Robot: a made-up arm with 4 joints.
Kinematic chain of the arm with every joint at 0, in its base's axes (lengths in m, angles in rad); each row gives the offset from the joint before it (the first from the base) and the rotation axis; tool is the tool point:
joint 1: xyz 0 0 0.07 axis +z
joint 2: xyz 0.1 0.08 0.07 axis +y
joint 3: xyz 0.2 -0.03 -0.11 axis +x
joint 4: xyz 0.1 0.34 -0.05 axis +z
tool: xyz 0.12 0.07 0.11
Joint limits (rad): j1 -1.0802..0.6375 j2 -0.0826..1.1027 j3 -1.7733..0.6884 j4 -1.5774..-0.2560
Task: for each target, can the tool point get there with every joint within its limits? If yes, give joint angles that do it. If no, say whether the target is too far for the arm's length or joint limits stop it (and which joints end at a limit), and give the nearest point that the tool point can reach.
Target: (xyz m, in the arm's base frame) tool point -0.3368 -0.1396 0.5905
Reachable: no: joint limits stop it (at a limit: joint 1, joint 2, joint 3, joint 4) | nearest point 0.3776 -0.3218 0.2460 | short by 0.814 m
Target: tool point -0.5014 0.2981 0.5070
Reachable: no: joint limits stop it (at a limit: joint 1, joint 2, joint 4) | nearest point 0.2287 0.5628 0.3394 | short by 0.795 m
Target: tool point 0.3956 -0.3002 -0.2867
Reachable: yes | joints -0.9397 0.1199 -1.4527 -0.9935
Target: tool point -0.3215 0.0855 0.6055
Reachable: no: joint limits stop it (at a limit: joint 1, joint 2, joint 3, joint 4) | nearest point 0.2630 0.4206 0.2460 | short by 0.764 m
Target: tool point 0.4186 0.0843 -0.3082
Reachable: yes | joints -0.6710 0.7304 -0.5730 -0.8954
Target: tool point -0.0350 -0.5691 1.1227
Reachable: no: too far | nearest point 0.5115 -0.3138 0.3512 | short by 0.979 m
